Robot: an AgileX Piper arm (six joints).
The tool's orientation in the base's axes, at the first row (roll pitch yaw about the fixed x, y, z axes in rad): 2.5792, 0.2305, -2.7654
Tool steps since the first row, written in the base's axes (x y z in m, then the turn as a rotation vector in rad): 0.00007, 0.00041, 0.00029, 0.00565, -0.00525, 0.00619; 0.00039, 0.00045, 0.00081, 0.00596, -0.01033, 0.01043; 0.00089, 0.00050, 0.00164, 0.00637, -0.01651, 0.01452; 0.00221, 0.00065, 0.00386, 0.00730, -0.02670, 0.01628; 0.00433, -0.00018, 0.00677, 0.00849, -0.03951, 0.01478; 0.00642, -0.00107, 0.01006, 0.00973, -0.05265, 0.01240; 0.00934, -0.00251, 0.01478, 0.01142, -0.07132, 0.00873
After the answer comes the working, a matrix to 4 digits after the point.
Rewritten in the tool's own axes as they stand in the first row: -0.00028, 0.00043, -0.00001, -0.00465, -0.00308, -0.00817; -0.00070, 0.00059, -0.00042, -0.00408, -0.00478, -0.01454; -0.00136, 0.00084, -0.00108, -0.00318, -0.00742, -0.02142; -0.00312, 0.00155, -0.00285, -0.00078, -0.01446, -0.02866; -0.00540, 0.00154, -0.00575, 0.00307, -0.02525, -0.03471; -0.00773, 0.00171, -0.00900, 0.00719, -0.03676, -0.04022; -0.01094, 0.00185, -0.01375, 0.01317, -0.05324, -0.04781
The tool's axes in the first row as the columns of a matrix, in the base's axes (rounded; the answer above uses it unrounded):
-0.9055, -0.4241, -0.0161
-0.3577, 0.7421, 0.5669
-0.2285, 0.5191, -0.8236

